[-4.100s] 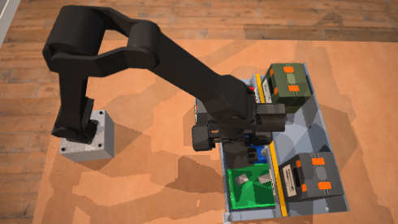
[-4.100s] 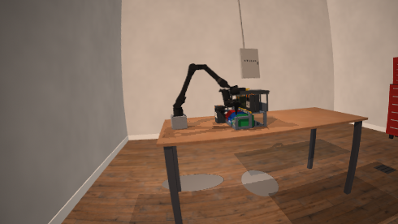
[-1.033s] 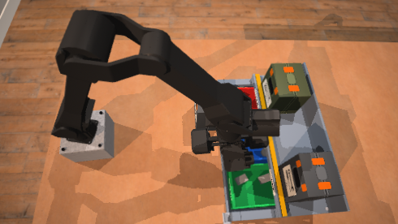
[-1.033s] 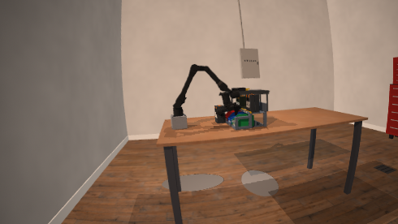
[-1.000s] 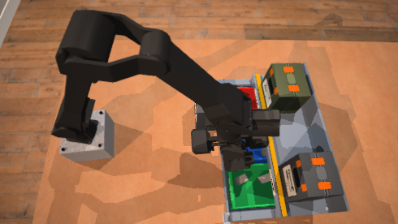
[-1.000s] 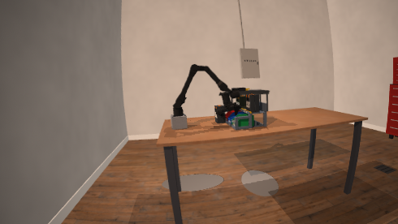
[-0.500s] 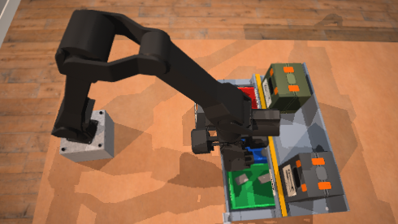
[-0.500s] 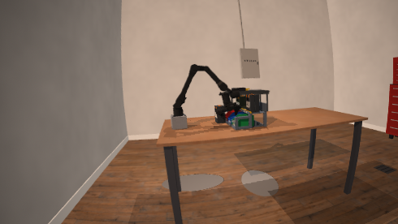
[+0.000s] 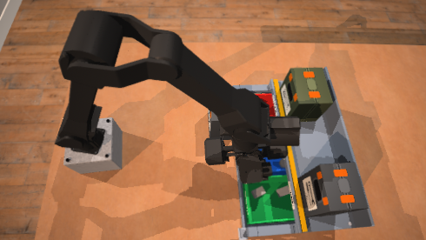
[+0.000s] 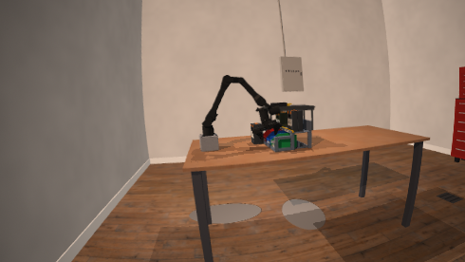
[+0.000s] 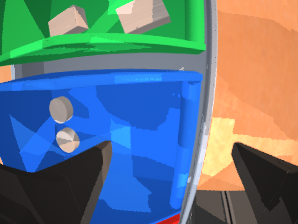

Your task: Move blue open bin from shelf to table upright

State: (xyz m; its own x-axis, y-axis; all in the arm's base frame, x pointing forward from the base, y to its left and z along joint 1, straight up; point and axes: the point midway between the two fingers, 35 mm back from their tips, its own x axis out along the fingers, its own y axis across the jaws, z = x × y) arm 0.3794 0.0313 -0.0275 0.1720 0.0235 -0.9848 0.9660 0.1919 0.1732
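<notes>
The blue open bin lies 60 mm ahead of my hand, 10 mm to the left of it and 20 mm below it. Round my hand: red bin (40 mm ahead, 120 mm to the left, 20 mm below); green bin (80 mm ahead, 100 mm to the right, 20 mm below); yellow rail (90 mm ahead, 20 mm to the left, 40 mm above).
</notes>
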